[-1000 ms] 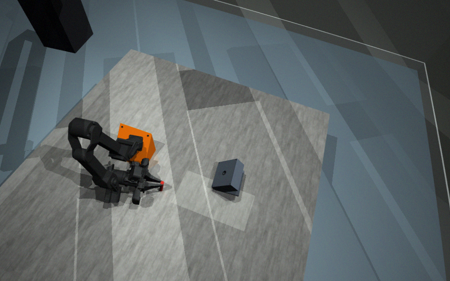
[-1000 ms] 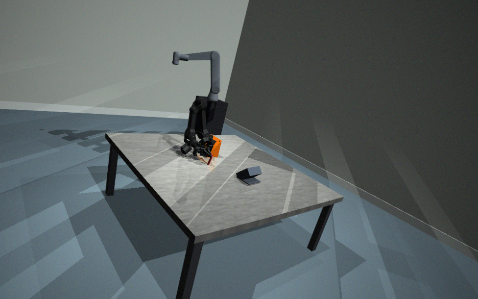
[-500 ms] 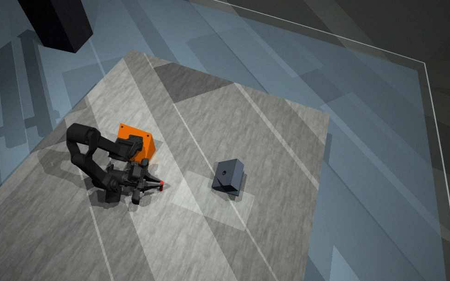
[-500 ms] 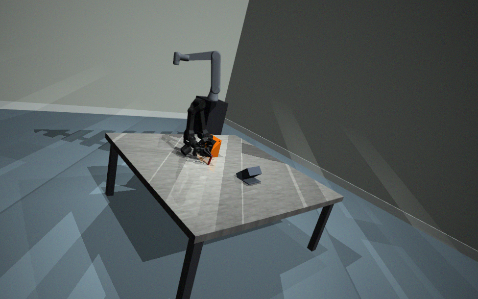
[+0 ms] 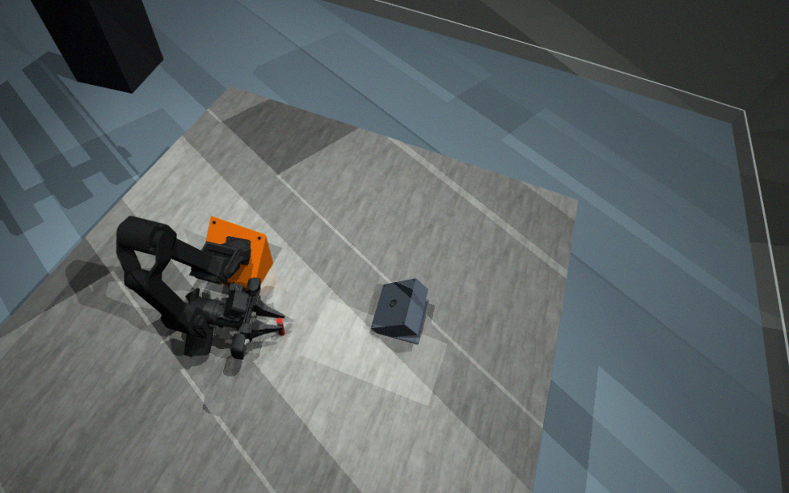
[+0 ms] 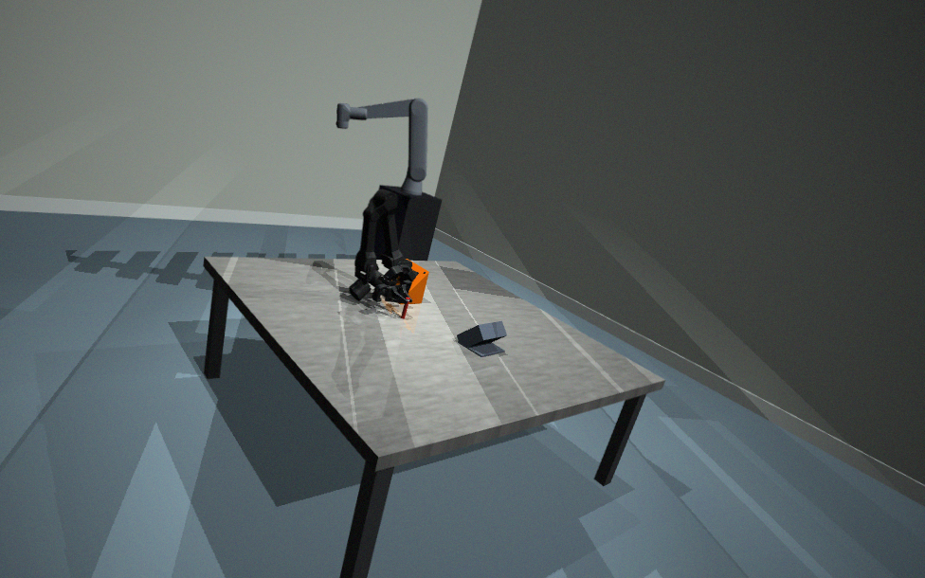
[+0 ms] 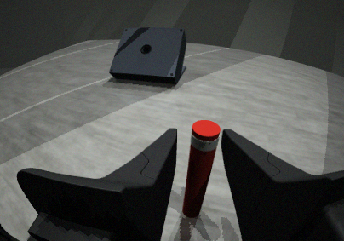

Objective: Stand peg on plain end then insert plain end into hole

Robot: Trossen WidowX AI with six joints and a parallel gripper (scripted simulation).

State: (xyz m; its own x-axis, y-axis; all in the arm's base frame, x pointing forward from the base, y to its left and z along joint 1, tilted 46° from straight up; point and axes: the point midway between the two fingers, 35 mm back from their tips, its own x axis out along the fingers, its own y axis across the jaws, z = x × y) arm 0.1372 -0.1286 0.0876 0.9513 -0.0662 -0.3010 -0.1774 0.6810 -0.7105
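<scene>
My gripper tip is 10 mm past the red peg and 10 mm above it. The rest, counted from my gripper tip: grey sloped panel: 260 mm ahead, 120 mm to the left, 30 mm below.
</scene>
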